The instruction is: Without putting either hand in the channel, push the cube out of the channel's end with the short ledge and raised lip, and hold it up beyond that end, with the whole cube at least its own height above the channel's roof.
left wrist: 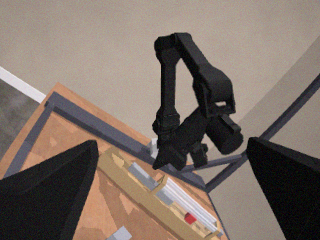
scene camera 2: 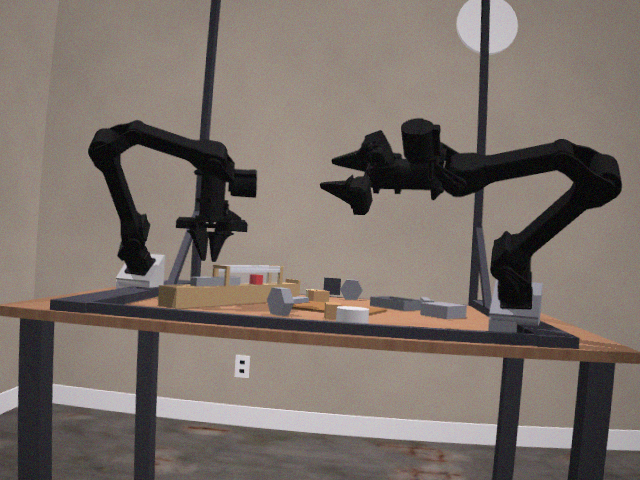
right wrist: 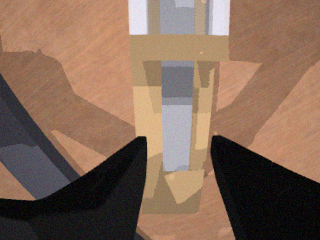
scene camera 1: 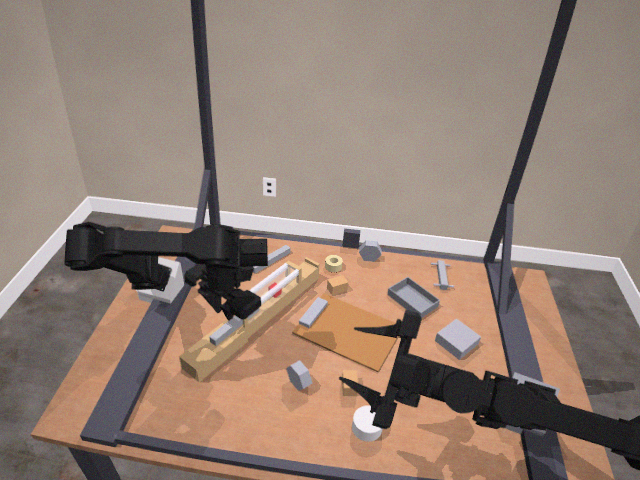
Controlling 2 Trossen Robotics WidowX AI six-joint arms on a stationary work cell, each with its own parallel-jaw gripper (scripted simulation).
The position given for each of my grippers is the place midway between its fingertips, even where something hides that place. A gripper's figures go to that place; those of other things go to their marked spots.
Labels:
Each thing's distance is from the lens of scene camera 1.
my left gripper [scene camera 1: 346, 352]: 80 cm
my right gripper [scene camera 1: 224, 315]: 112 cm
grey block [scene camera 1: 458, 339]: 124 cm
tan mat [scene camera 1: 329, 322]: 124 cm
grey tray [scene camera 1: 406, 290]: 136 cm

